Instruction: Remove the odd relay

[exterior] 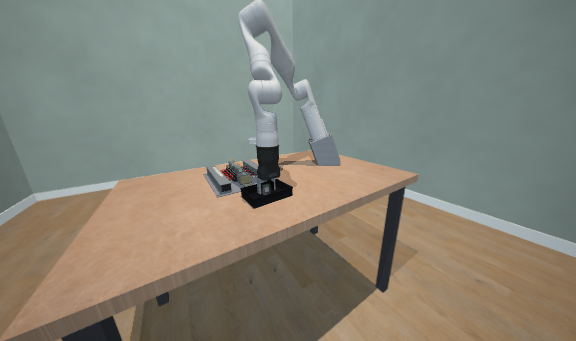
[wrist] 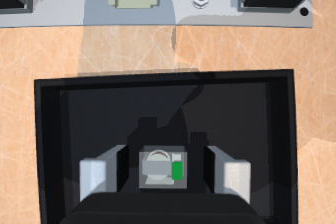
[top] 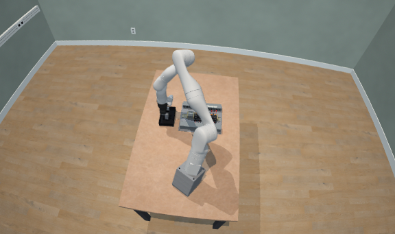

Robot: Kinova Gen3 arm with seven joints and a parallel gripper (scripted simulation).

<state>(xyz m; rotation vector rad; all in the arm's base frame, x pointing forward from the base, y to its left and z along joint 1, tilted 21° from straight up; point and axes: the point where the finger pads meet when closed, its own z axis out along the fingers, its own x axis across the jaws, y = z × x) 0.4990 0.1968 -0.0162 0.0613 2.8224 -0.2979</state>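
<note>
The black parts tray lies 20 mm below my hand. Round my hand: relay panel (260 mm to the right, 10 mm below, 10 mm ahead).
</note>
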